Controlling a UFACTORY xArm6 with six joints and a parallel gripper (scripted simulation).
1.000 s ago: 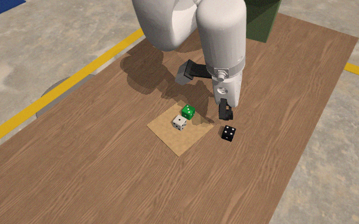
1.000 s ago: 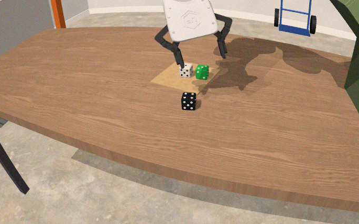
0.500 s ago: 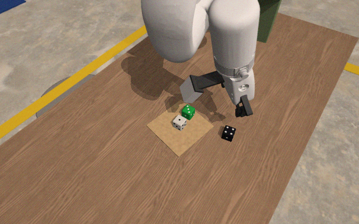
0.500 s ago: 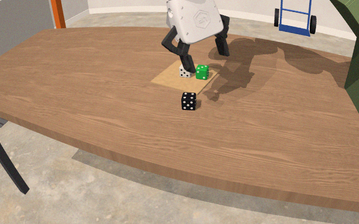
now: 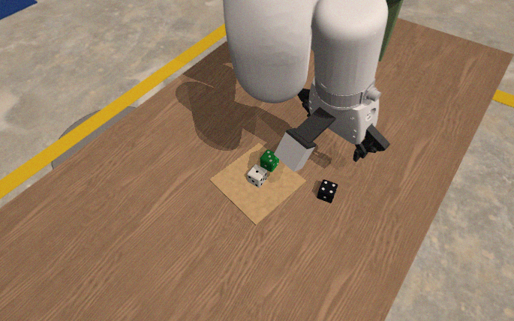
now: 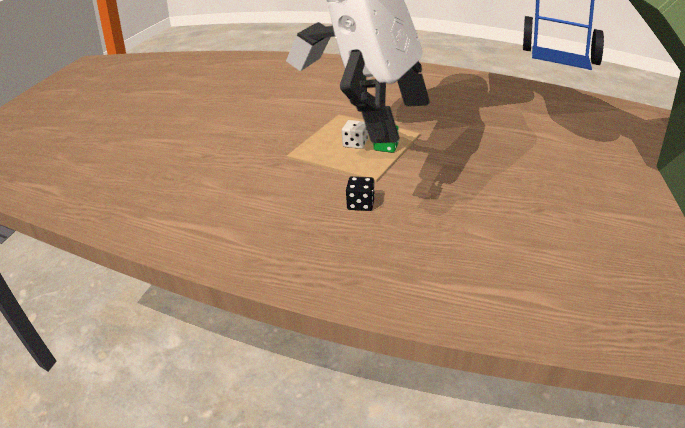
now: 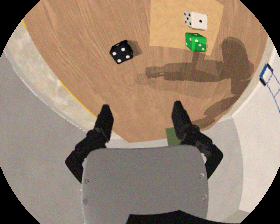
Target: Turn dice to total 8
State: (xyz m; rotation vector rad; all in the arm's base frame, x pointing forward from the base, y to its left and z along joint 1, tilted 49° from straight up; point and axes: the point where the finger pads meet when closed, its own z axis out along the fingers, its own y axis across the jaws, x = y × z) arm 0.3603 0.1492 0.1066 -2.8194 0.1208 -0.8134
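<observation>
The black die lies 10 cm below my hand, 4 cm ahead of it and 3 cm to the left of it. From my hand the other things lie so: tan mat 12 cm below, 11 cm ahead, 10 cm to the right; then white die 11 cm ahead, 10 cm to the right, 10 cm below; then green die 10 cm to the right, 10 cm below, 7 cm ahead.
</observation>
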